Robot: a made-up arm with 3 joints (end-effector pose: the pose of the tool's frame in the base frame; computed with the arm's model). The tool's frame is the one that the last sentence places.
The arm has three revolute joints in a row. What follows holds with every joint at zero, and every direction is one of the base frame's. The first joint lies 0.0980 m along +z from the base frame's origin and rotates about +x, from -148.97 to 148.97 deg. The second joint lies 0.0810 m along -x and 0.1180 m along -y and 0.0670 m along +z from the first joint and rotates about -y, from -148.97 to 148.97 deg. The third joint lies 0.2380 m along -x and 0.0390 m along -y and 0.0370 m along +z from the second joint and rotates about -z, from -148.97 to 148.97 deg. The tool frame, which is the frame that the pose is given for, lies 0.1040 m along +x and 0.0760 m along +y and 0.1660 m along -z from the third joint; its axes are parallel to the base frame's.
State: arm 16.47 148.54 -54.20
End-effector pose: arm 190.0 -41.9 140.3 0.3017 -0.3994 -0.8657 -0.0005
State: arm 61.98 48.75 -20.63
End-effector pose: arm -94.4 103.9 -13.1 0.8063 0.3981 -0.4321 -0.0692
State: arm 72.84 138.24 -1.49
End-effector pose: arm 106.4 -92.5 44.6 0.2940 0.2018 -0.7545 -0.5509
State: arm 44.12 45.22 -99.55
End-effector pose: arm -222.0 131.6 -134.1 0.6628 -0.0481 -0.4948 0.5600
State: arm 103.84 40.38 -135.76
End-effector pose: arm -275.9 293.5 27.3 0.4696 0.0810 -0.7646 0.4340
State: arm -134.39 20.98 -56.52
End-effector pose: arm -262.7 -80.8 216.8 0.2562 -0.8318 0.3670 0.3283
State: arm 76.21 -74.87 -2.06
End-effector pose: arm -241.2 -179.0 62.3 0.6180 0.4985 0.4694 0.3863
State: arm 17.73 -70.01 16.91
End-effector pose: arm -242.0 -149.4 189.1 0.8135 0.0415 0.5792 -0.0316
